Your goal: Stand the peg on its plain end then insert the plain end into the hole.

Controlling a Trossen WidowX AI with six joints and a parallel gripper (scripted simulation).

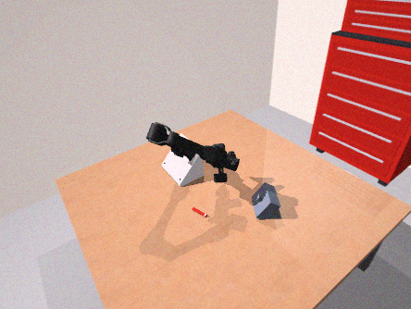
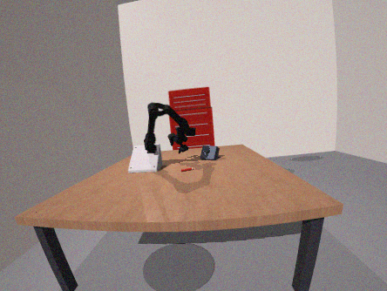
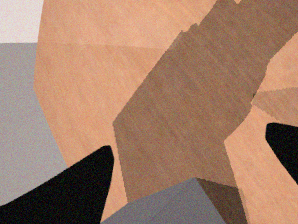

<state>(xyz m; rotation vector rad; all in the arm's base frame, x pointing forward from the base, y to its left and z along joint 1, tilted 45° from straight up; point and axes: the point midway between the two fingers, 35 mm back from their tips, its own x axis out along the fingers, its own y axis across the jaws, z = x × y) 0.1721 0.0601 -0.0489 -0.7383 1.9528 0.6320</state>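
Right now the peg is 20 cm to the right of my gripper tip, 14 cm ahead of it and 10 cm below it. Also, from my gripper tip: grey sloped panel: 27 cm ahead, 6 cm to the left, 6 cm below.
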